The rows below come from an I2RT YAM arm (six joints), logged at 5 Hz.
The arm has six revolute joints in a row. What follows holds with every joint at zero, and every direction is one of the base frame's.
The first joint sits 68 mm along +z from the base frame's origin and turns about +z.
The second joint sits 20 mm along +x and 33.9 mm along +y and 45.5 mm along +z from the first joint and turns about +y.
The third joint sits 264 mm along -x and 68.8 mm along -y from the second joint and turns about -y.
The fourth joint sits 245 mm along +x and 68.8 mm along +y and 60 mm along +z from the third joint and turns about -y.
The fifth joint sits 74 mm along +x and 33.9 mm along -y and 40.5 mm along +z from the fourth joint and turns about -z.
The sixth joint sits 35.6 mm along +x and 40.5 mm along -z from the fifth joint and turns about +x.
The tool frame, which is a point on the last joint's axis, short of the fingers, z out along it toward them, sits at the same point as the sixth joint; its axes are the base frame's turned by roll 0, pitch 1.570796 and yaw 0 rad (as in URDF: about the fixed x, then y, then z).
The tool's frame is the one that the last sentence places.
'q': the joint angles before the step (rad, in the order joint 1, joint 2, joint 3, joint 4, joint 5, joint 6). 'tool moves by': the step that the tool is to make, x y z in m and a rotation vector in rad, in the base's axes. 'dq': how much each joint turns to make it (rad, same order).
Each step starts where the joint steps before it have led.
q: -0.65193, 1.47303, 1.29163, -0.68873, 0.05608, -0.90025
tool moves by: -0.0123, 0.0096, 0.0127, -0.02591, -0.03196, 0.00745
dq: 0.00009, -0.06885, -0.02070, -0.00668, -0.00395, -0.00633
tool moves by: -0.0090, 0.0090, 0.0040, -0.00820, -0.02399, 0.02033
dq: 0.00376, -0.05405, -0.03434, 0.00464, -0.01717, -0.00661
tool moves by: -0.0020, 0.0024, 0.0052, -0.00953, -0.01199, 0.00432
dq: 0.00233, -0.01394, 0.00549, -0.00405, -0.00112, -0.00168
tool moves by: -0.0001, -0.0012, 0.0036, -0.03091, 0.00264, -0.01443
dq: 0.00001, -0.00107, 0.00821, 0.00762, 0.02875, -0.00852
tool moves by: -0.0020, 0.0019, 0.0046, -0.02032, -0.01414, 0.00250
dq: 0.00170, -0.01537, -0.00062, 0.00916, 0.00476, -0.00617
